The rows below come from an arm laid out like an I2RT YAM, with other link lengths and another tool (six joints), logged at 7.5 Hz.
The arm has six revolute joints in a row. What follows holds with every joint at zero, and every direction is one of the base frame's. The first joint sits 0.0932 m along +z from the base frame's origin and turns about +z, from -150 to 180 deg. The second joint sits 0.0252 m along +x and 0.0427 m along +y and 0.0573 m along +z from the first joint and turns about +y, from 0 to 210 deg. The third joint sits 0.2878 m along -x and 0.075 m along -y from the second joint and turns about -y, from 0 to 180 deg. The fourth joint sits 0.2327 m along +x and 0.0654 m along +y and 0.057 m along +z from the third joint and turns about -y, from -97 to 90 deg. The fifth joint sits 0.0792 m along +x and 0.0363 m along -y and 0.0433 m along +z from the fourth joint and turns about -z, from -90 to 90 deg. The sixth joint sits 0.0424 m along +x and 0.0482 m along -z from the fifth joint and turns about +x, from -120 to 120 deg. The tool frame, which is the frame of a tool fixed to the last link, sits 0.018 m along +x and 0.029 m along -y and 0.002 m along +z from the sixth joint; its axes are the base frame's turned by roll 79.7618, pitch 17.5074 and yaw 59.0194 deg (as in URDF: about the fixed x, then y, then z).
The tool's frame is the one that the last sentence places.
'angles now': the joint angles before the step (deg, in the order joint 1, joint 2, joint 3, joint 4, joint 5, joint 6). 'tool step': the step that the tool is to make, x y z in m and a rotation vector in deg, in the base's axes. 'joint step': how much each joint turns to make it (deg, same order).
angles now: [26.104, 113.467, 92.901, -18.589, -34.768, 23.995]
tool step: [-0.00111, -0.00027, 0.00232, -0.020, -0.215, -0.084]
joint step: [0.054, -0.351, -0.034, -0.133, 0.178, -0.001]
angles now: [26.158, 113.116, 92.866, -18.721, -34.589, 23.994]
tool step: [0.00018, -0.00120, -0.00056, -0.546, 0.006, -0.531]
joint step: [-0.043, 0.003, 0.010, -0.302, 0.686, -0.085]
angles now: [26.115, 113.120, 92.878, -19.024, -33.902, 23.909]
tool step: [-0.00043, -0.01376, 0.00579, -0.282, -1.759, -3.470]
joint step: [-1.150, -2.084, -2.340, 2.136, 2.448, 0.766]
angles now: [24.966, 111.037, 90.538, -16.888, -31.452, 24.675]
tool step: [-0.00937, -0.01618, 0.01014, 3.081, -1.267, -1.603]
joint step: [-1.575, -4.231, -4.947, 4.313, -1.311, 2.219]
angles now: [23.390, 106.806, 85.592, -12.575, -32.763, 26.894]
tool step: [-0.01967, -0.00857, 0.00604, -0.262, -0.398, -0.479]
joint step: [0.098, -4.516, -4.537, 0.274, 0.701, -0.014]
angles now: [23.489, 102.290, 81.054, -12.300, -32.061, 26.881]
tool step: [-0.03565, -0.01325, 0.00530, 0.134, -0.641, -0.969]
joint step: [0.490, -7.900, -8.419, 1.576, 1.297, 0.798]
